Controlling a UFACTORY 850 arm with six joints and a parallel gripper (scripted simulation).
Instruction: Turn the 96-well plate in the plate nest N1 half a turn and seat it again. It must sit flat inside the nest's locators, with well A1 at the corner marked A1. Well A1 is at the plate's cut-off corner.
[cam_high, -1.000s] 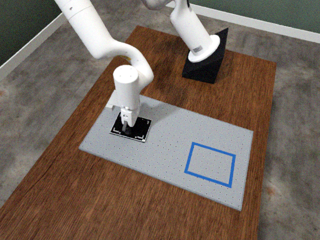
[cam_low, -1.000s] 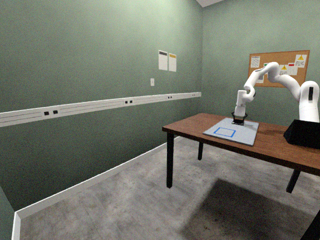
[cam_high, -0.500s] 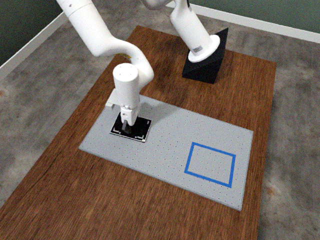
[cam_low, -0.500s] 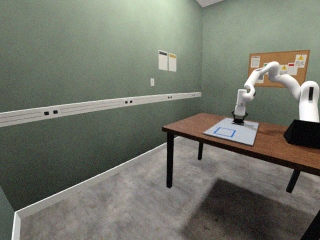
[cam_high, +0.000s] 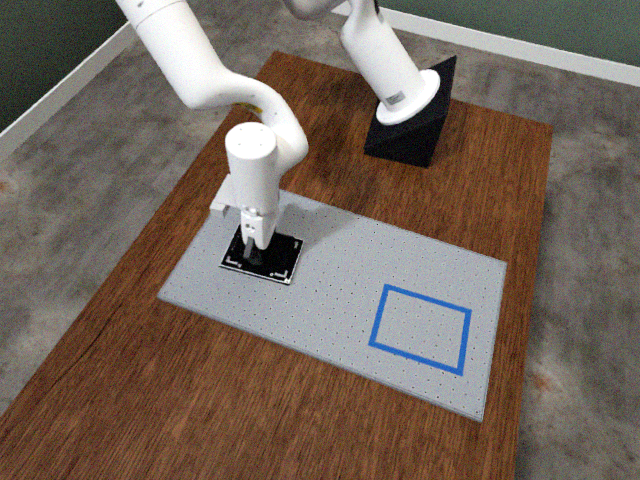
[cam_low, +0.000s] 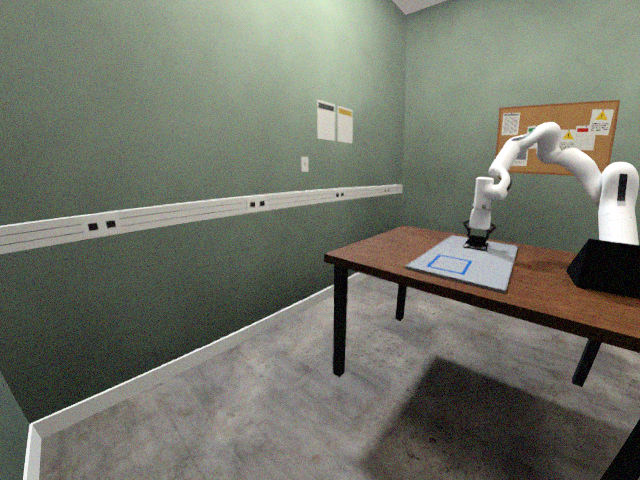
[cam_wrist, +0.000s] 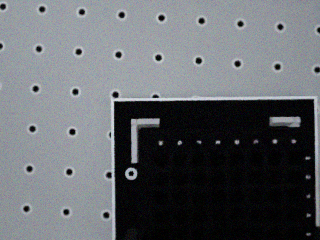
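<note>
My gripper is now 40 mm above the plate nest N1. The rest, counted from my hand: black 96-well plate: 10 mm below.
</note>
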